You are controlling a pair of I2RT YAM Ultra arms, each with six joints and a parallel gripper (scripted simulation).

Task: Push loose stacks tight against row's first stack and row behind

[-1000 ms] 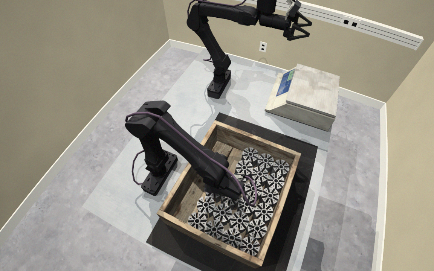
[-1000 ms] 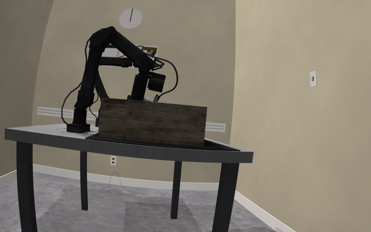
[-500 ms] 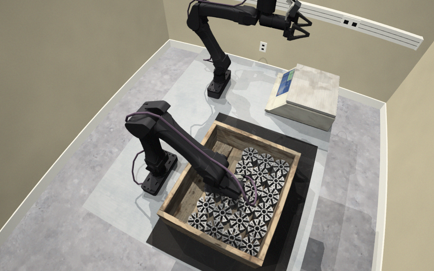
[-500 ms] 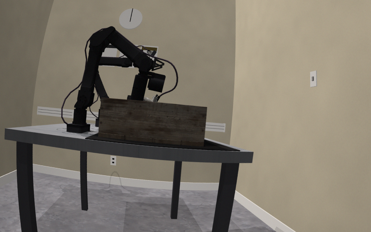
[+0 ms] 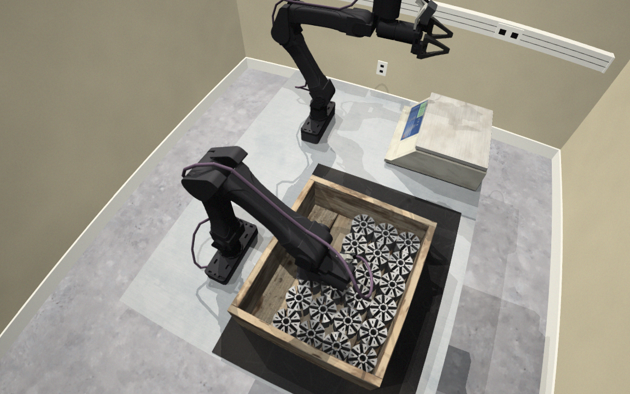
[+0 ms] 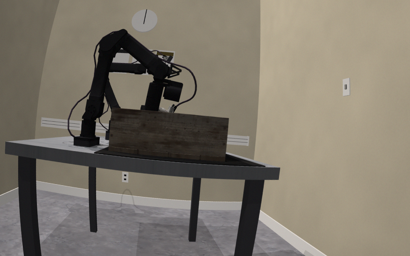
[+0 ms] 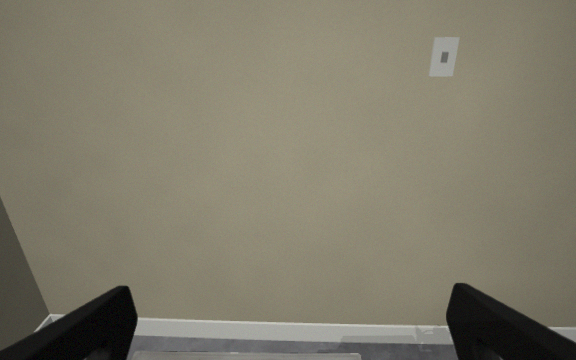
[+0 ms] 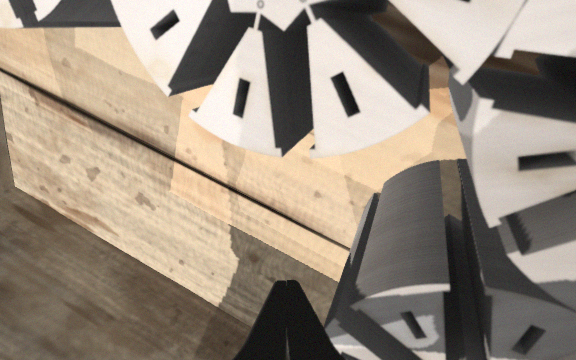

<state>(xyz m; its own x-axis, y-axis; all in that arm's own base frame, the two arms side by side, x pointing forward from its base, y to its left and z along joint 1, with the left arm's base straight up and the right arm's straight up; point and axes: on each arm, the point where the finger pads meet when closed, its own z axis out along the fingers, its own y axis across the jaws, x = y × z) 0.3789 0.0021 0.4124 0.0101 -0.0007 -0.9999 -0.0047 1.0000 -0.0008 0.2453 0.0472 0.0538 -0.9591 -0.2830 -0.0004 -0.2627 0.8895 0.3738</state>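
Now: right hand 8 cm short of the wooden crate, 1 cm to the left of it and 3 cm above it. Also, from my right hand: scale 24 cm ahead, 65 cm to the left; black mat 11 cm ahead, 3 cm to the left, 7 cm below.
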